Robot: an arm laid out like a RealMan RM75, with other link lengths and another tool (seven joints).
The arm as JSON. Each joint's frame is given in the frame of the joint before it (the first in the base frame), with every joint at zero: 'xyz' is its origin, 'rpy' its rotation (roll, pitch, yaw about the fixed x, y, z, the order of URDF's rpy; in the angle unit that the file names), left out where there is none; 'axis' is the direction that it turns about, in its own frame. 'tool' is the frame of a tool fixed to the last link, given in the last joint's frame.
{
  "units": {
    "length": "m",
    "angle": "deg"
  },
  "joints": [
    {
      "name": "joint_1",
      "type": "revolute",
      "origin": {
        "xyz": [
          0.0,
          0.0,
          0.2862
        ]
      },
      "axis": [
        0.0,
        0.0,
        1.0
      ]
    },
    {
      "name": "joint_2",
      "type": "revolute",
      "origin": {
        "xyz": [
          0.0,
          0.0,
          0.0
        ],
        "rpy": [
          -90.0,
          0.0,
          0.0
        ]
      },
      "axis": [
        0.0,
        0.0,
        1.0
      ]
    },
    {
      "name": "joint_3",
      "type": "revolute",
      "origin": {
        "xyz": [
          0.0,
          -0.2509,
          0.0
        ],
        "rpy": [
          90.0,
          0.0,
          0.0
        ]
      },
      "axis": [
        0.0,
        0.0,
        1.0
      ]
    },
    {
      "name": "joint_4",
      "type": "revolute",
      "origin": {
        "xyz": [
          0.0,
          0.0,
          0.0
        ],
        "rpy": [
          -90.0,
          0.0,
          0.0
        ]
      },
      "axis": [
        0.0,
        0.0,
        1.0
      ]
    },
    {
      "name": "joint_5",
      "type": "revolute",
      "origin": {
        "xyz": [
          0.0,
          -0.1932,
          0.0
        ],
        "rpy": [
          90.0,
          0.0,
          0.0
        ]
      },
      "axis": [
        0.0,
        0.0,
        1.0
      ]
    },
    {
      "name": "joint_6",
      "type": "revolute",
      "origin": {
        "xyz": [
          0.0,
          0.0,
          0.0
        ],
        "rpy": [
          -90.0,
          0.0,
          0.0
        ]
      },
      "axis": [
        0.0,
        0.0,
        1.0
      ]
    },
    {
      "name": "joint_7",
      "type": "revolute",
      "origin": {
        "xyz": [
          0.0,
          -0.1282,
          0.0
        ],
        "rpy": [
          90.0,
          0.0,
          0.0
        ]
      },
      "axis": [
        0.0,
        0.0,
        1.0
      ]
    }
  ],
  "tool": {
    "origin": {
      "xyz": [
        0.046,
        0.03,
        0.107
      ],
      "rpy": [
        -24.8,
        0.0,
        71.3
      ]
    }
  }
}
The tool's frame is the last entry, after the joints.
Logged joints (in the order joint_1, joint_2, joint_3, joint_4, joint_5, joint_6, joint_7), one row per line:
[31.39, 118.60, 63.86, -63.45, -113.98, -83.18, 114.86]
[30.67, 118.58, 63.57, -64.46, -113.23, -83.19, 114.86]
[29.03, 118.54, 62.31, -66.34, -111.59, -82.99, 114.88]
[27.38, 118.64, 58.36, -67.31, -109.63, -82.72, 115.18]
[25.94, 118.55, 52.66, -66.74, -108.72, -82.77, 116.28]
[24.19, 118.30, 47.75, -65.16, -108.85, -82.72, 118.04]
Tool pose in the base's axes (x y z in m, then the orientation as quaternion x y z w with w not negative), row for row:
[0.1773, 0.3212, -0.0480, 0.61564, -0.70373, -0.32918, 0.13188]
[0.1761, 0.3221, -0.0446, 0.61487, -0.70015, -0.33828, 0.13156]
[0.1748, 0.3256, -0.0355, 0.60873, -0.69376, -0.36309, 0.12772]
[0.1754, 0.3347, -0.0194, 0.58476, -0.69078, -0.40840, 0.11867]
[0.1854, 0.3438, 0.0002, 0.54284, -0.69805, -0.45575, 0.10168]
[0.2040, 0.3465, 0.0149, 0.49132, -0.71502, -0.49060, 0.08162]
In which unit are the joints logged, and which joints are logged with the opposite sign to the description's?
The joints are logged in degrees. Opposite sign: joint_3.
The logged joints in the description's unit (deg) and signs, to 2 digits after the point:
[31.39, 118.60, -63.86, -63.45, -113.98, -83.18, 114.86]
[30.67, 118.58, -63.57, -64.46, -113.23, -83.19, 114.86]
[29.03, 118.54, -62.31, -66.34, -111.59, -82.99, 114.88]
[27.38, 118.64, -58.36, -67.31, -109.63, -82.72, 115.18]
[25.94, 118.55, -52.66, -66.74, -108.72, -82.77, 116.28]
[24.19, 118.30, -47.75, -65.16, -108.85, -82.72, 118.04]

